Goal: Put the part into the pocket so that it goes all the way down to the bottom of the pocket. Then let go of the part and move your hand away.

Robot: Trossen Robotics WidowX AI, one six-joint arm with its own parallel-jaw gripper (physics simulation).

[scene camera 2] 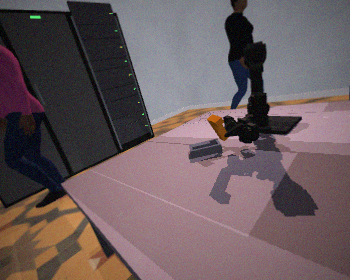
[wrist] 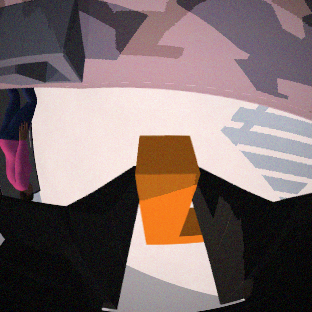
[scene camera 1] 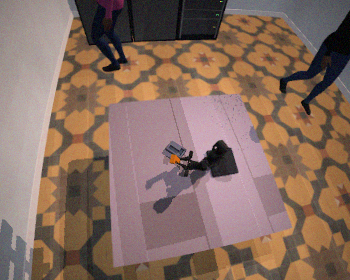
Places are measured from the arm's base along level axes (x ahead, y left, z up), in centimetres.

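Pixels of known places: gripper, between the fingertips: (scene camera 2: 222,134) (wrist: 164,172) (scene camera 1: 177,160).
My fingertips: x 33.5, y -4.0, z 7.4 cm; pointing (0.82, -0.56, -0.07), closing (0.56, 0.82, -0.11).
Note:
Behind a point stands the place of what it marks.
An orange block-shaped part (scene camera 1: 174,159) {x 36.9, y -2.7, z 16.0 cm} (scene camera 2: 218,127) {x 39.6, y -1.9, z 12.6 cm} (wrist: 167,195) {x 32.3, y -2.9, z 8.1 cm} is held tilted in the air beside the grey block with the pocket. My gripper (scene camera 1: 181,162) {x 33.5, y -4.0, z 7.5 cm} (scene camera 2: 226,131) {x 33.5, y -4.0, z 7.5 cm} (wrist: 164,172) {x 33.5, y -4.0, z 7.5 cm} is shut on the orange part, with one black finger on each side of it in the wrist view. The grey pocket block (scene camera 1: 171,151) {x 33.5, y -15.0, z 0.9 cm} (scene camera 2: 205,152) {x 33.2, y -13.7, z -0.8 cm} (wrist: 35,37) {x 27.4, y -8.6, z 0.2 cm} sits on the table, its slot facing up in the scene views. In the wrist view part of it shows at the upper left, apart from the part. The bottom of the pocket is hidden.
The arm's black base (scene camera 1: 224,165) {x -2.8, y 9.3, z -0.6 cm} (scene camera 2: 282,124) {x 0.6, y 11.6, z -0.8 cm} stands on the pink table (scene camera 1: 130,240) {x 80.9, y 36.1, z -2.4 cm} (scene camera 2: 165,250) {x 79.2, y -0.3, z -2.4 cm}. The arm's shadow falls across the table top. Two people and dark server cabinets (scene camera 1: 155,20) (scene camera 2: 40,75) stand beyond the table.

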